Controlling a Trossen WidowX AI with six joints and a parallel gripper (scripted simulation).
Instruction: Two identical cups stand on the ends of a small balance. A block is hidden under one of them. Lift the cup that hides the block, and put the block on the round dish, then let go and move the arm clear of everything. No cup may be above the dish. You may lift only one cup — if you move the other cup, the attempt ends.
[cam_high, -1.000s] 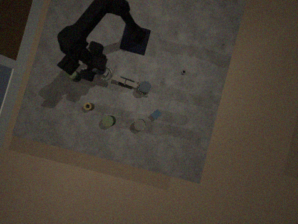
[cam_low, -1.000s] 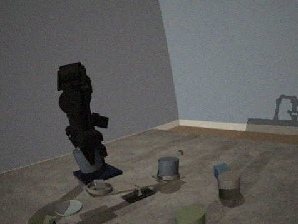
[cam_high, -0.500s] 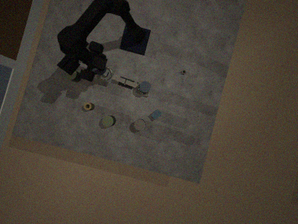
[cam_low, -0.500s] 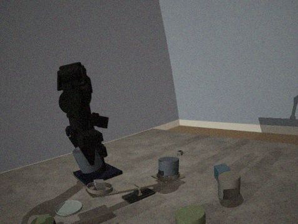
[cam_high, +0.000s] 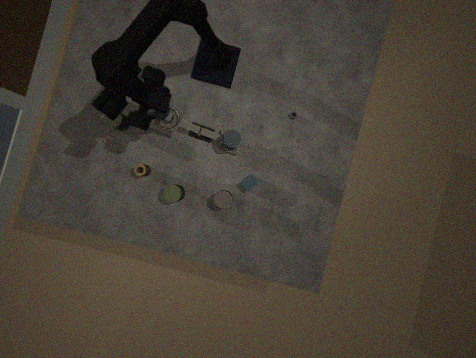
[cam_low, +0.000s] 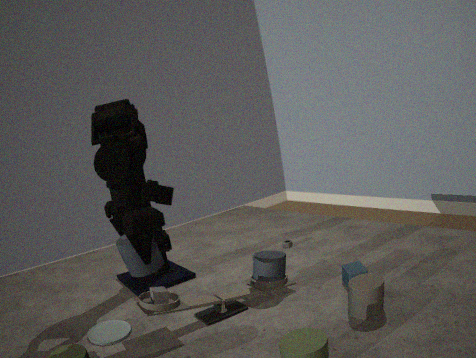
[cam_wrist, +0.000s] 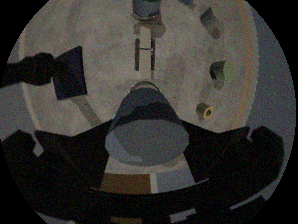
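My gripper tip is 8 cm above the small grey block and 1 cm to the right of it. Round my gripper tip: balance 15 cm below, 14 cm to the left, 1 cm behind; then pale round dish 17 cm below, 11 cm to the right, 7 cm behind; then yellow ring 24 cm ahead, 15 cm below, 2 cm to the right.
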